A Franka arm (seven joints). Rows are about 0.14 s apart.
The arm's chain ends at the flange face. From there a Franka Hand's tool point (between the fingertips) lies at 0.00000 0.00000 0.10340 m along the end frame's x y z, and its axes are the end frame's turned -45 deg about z.
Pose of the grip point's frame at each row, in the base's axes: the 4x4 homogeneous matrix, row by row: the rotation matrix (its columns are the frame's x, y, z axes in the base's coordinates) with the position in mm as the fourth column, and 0 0 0 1 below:
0.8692 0.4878 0.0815 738.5; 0.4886 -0.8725 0.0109 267.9; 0.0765 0.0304 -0.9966 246.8; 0 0 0 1
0.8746 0.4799 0.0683 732.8; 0.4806 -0.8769 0.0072 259.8; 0.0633 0.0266 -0.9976 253.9; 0 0 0 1
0.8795 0.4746 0.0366 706.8; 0.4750 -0.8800 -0.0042 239.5; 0.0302 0.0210 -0.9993 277.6; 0 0 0 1
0.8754 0.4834 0.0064 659.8; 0.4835 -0.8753 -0.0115 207.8; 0.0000 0.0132 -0.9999 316.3; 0 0 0 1
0.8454 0.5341 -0.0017 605.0; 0.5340 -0.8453 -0.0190 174.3; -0.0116 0.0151 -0.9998 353.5; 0 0 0 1
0.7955 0.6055 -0.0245 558.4; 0.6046 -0.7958 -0.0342 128.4; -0.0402 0.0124 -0.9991 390.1; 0 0 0 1
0.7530 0.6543 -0.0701 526.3; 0.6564 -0.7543 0.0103 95.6; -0.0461 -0.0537 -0.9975 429.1; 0 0 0 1
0.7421 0.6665 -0.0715 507.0; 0.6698 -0.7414 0.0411 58.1; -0.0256 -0.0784 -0.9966 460.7; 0 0 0 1
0.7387 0.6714 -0.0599 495.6; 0.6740 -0.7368 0.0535 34.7; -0.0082 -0.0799 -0.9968 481.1; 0 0 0 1
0.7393 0.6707 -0.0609 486.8; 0.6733 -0.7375 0.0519 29.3; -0.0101 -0.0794 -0.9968 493.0; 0 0 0 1
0.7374 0.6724 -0.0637 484.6; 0.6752 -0.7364 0.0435 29.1; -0.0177 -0.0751 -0.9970 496.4; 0 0 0 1
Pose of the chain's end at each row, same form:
0.9595 -0.2697 0.0815 730.1; -0.2715 -0.9624 0.0109 266.8; 0.0756 -0.0326 -0.9966 349.8; 0 0 0 1
0.9578 -0.2791 0.0683 725.7; -0.2802 -0.9599 0.0072 259.1; 0.0636 -0.0260 -0.9976 357.1; 0 0 0 1
0.9575 -0.2863 0.0366 703.0; -0.2864 -0.9581 -0.0042 239.9; 0.0362 -0.0065 -0.9993 380.9; 0 0 0 1
0.9608 -0.2772 0.0064 659.1; -0.2770 -0.9608 -0.0115 209.0; 0.0093 0.0093 -0.9999 419.7; 0 0 0 1
0.9755 -0.2201 -0.0017 605.2; -0.2201 -0.9753 -0.0190 176.3; 0.0025 0.0189 -0.9998 456.9; 0 0 0 1
0.9907 -0.1344 -0.0245 560.9; -0.1352 -0.9902 -0.0342 131.9; -0.0197 0.0372 -0.9991 493.4; 0 0 0 1
0.9951 -0.0698 -0.0701 533.5; -0.0692 -0.9975 0.0103 94.5; -0.0706 -0.0054 -0.9975 532.2; 0 0 0 1
0.9960 -0.0535 -0.0715 514.4; -0.0506 -0.9979 0.0411 53.9; -0.0735 -0.0373 -0.9966 563.7; 0 0 0 1
0.9971 -0.0476 -0.0599 501.8; -0.0444 -0.9976 0.0535 29.2; -0.0623 -0.0507 -0.9968 584.2; 0 0 0 1
0.9970 -0.0485 -0.0609 493.1; -0.0454 -0.9976 0.0519 23.9; -0.0633 -0.0490 -0.9968 596.1; 0 0 0 1
0.9969 -0.0460 -0.0637 491.2; -0.0433 -0.9982 0.0435 24.6; -0.0656 -0.0406 -0.9970 599.5; 0 0 0 1

